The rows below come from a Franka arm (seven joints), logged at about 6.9 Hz.
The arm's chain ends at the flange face. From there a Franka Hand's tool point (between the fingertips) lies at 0.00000 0.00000 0.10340 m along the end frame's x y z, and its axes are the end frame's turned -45 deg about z.
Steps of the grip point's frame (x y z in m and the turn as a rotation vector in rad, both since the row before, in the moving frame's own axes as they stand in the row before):
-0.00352 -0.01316 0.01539 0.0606 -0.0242 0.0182
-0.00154 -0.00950 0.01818 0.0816 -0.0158 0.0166
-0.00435 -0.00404 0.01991 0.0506 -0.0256 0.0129
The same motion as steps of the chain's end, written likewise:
-0.00562 -0.00410 0.01561 0.0257 -0.0600 0.0182
-0.00073 -0.00076 0.01854 0.0465 -0.0689 0.0166
-0.00038 0.00208 0.02008 0.0177 -0.0539 0.0129

